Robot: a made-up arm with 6 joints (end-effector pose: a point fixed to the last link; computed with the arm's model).
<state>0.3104 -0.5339 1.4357 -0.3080 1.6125 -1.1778</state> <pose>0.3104 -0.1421 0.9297 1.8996 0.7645 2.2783</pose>
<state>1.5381 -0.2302 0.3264 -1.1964 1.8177 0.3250</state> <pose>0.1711 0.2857 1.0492 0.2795 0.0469 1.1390</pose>
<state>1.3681 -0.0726 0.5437 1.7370 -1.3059 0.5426</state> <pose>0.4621 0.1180 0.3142 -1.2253 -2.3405 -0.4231</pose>
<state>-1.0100 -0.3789 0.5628 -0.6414 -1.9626 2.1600</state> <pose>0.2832 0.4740 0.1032 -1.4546 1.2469 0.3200</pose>
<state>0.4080 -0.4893 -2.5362 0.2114 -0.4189 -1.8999</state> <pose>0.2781 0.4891 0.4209 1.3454 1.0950 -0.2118</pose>
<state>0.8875 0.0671 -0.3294 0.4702 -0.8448 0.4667</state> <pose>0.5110 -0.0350 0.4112 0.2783 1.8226 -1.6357</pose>
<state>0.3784 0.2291 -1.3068 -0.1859 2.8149 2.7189</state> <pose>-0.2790 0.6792 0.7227 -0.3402 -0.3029 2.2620</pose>
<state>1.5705 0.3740 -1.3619 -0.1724 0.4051 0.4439</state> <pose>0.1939 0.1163 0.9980 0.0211 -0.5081 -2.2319</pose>
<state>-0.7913 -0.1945 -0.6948 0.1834 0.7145 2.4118</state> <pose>0.3055 0.6604 0.4086 2.4418 0.6561 0.8886</pose>
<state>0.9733 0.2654 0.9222 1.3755 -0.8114 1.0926</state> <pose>0.2789 0.0416 0.1533 0.6551 3.0151 -0.1023</pose>
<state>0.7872 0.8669 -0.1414 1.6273 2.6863 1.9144</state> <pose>0.7392 0.6197 0.2740 0.8996 1.4208 0.7373</pose>
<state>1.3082 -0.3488 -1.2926 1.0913 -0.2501 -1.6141</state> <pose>0.5642 -0.1775 0.4208 1.2630 0.0686 -2.0939</pose>
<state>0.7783 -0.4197 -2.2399 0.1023 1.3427 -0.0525</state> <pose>0.1621 0.2999 1.0223 0.1487 -1.1483 -1.0998</pose>
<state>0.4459 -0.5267 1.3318 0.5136 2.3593 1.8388</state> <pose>0.2809 -0.6021 0.4066 1.5665 -0.4877 -0.6103</pose>
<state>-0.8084 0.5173 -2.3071 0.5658 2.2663 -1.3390</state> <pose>-0.5424 -0.3191 0.7163 1.6410 -0.6575 2.5286</pose>
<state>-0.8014 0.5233 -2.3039 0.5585 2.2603 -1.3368</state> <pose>-0.5440 -0.3158 0.7167 1.6362 -0.6589 2.5205</pose>
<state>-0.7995 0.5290 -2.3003 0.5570 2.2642 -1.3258</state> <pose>-0.5437 -0.3182 0.7145 1.6427 -0.6731 2.5094</pose>
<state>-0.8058 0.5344 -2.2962 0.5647 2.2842 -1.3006</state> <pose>-0.5403 -0.3297 0.7082 1.6680 -0.7076 2.4928</pose>
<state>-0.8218 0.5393 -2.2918 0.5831 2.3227 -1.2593</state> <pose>-0.5324 -0.3513 0.6969 1.7171 -0.7632 2.4685</pose>
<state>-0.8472 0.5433 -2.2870 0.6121 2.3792 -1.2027</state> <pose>-0.5192 -0.3818 0.6801 1.7916 -0.8362 2.4333</pose>
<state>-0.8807 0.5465 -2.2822 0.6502 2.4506 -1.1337</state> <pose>-0.4998 -0.4183 0.6579 -1.8470 0.8964 -2.3278</pose>
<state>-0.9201 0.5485 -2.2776 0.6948 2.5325 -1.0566</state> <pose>-0.4743 -0.4569 0.6312 -1.9031 0.9435 -2.1914</pose>
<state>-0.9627 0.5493 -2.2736 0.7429 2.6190 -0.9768</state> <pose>-0.4436 -0.4935 0.6018 -1.9629 0.9736 -2.0437</pose>
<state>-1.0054 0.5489 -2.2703 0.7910 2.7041 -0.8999</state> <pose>-0.4104 -0.5249 0.5718 -2.0216 0.9845 -1.8964</pose>
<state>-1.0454 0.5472 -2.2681 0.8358 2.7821 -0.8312</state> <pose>-0.3775 -0.5492 0.5438 -2.0741 0.9785 -1.7612</pose>
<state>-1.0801 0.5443 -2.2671 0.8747 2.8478 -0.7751</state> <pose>-0.3483 -0.5662 0.5200 -2.1163 0.9619 -1.6481</pose>
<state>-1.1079 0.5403 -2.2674 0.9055 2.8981 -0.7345</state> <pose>-0.3249 -0.5771 0.5022 -2.1461 0.9412 -1.5630</pose>
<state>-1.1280 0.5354 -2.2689 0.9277 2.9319 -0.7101</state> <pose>-0.3086 -0.5833 0.4907 -2.1630 0.9224 -1.5080</pose>
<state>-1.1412 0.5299 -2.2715 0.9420 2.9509 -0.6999</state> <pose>-0.2986 -0.5865 0.4850 -2.1690 0.9080 -1.4794</pose>
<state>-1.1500 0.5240 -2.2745 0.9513 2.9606 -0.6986</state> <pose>-0.2930 -0.5881 0.4829 -2.1683 0.8974 -1.4674</pose>
